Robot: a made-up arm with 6 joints. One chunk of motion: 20 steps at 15 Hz.
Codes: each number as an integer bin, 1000 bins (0 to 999) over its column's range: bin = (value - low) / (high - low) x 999, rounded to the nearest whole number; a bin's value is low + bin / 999 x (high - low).
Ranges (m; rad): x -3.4..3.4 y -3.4..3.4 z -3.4..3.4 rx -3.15..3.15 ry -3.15..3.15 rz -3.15..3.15
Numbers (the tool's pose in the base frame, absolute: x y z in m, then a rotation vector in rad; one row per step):
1: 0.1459 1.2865 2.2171 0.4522 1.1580 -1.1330
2: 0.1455 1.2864 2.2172 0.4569 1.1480 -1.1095
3: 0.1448 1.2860 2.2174 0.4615 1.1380 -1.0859
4: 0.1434 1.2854 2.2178 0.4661 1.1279 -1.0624
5: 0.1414 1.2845 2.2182 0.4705 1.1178 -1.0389
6: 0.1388 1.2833 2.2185 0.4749 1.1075 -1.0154
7: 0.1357 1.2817 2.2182 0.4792 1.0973 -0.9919
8: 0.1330 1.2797 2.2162 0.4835 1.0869 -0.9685
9: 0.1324 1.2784 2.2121 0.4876 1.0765 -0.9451
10: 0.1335 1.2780 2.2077 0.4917 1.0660 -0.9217
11: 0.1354 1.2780 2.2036 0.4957 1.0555 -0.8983
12: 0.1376 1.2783 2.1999 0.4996 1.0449 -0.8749
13: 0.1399 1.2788 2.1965 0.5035 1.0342 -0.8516
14: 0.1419 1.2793 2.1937 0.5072 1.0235 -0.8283
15: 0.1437 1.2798 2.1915 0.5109 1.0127 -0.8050
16: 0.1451 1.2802 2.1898 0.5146 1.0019 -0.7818
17: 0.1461 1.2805 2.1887 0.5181 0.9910 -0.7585
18: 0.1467 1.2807 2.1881 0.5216 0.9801 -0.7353
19: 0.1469 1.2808 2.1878 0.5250 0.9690 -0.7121
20: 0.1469 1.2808 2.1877 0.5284 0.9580 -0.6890
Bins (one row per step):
1: 521 689 825 571 683 320
2: 521 688 825 572 682 324
3: 521 688 825 573 680 327
4: 521 688 825 573 678 331
5: 520 688 825 574 677 335
6: 520 688 825 575 675 338
7: 519 688 825 575 674 342
8: 519 688 825 576 672 346
9: 519 687 824 577 670 350
10: 519 687 824 577 669 353
11: 519 687 823 578 667 357
12: 520 687 823 579 665 361
13: 520 687 822 579 663 364
14: 520 687 822 580 662 368
15: 521 688 821 581 660 372
16: 521 688 821 581 658 376
17: 521 688 821 582 657 379
18: 521 688 821 582 655 383
19: 521 688 821 583 653 387
20: 521 688 821 583 651 390

